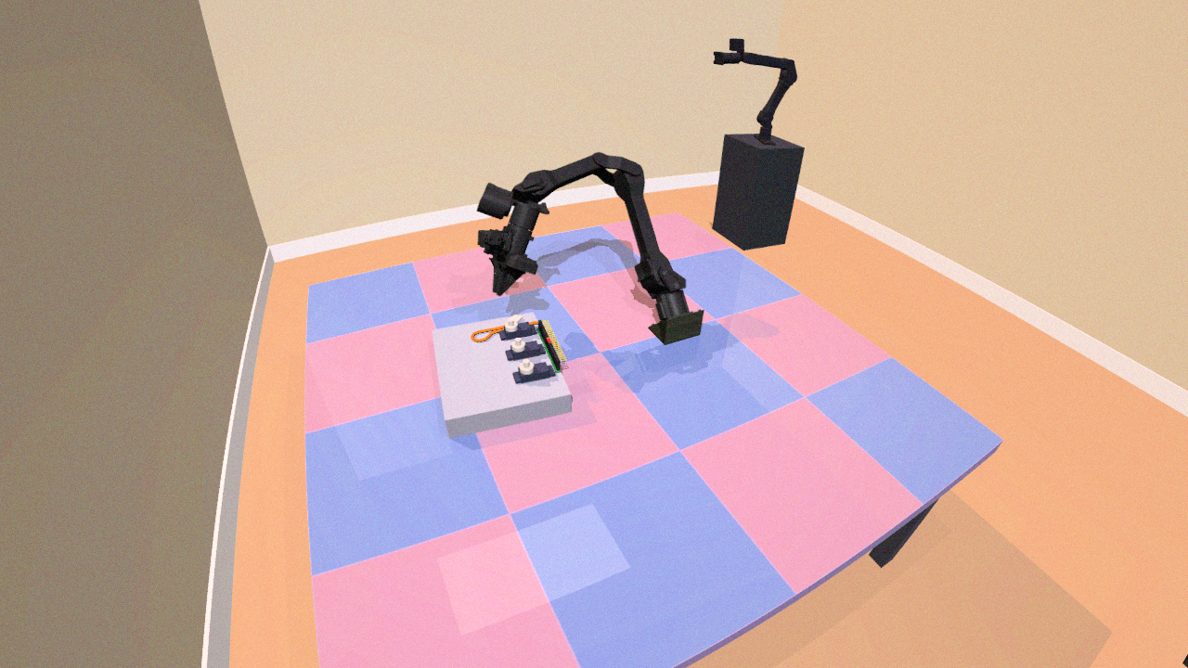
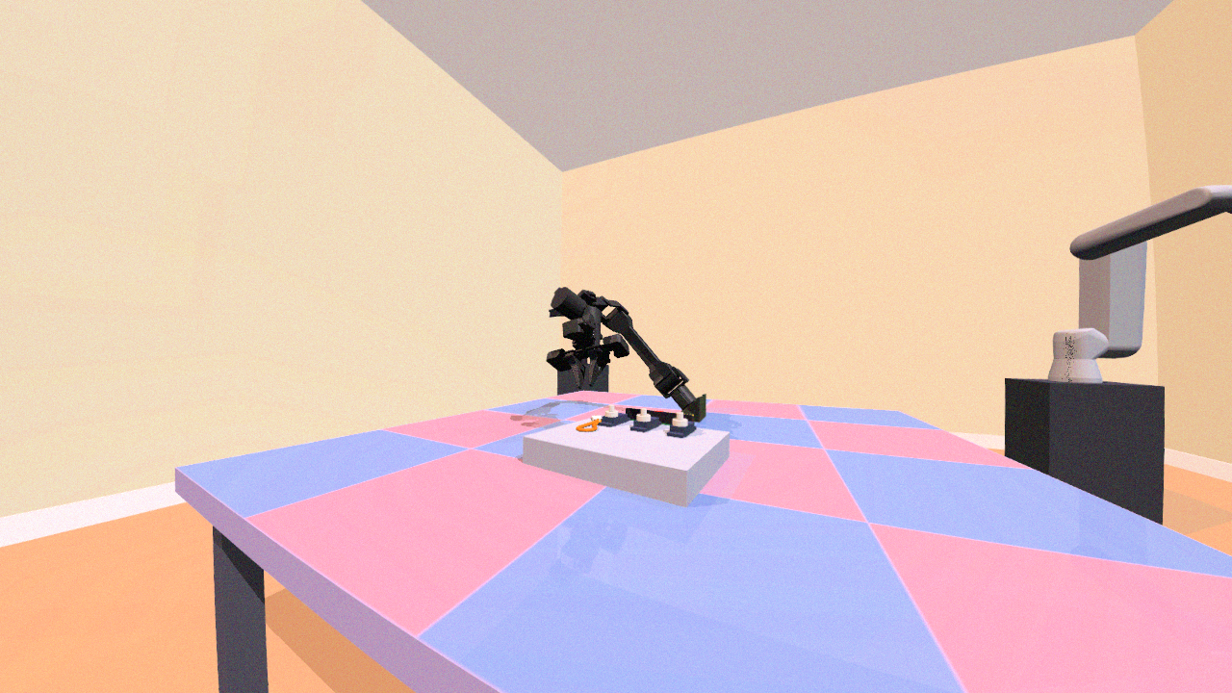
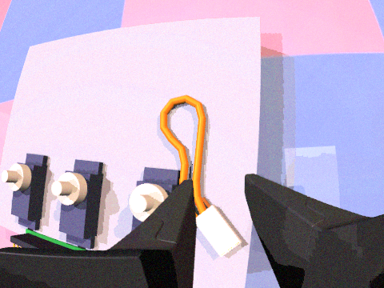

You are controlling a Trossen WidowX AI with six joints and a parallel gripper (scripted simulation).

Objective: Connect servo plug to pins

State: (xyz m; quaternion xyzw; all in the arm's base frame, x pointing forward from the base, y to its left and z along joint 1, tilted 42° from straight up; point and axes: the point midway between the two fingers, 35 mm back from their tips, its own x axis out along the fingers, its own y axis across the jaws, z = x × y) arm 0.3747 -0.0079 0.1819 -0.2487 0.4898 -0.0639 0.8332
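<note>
Now: the red band 140 mm to the left of my gripper tip, 70 mm behind it and 50 mm below it. Round my gripper tip: pale holder block 130 mm to the left, 100 mm below, 80 mm ahead; green band 140 mm to the left, 70 mm below, 70 mm behind; pin header 140 mm to the left, 70 mm behind, 60 mm below.
</note>
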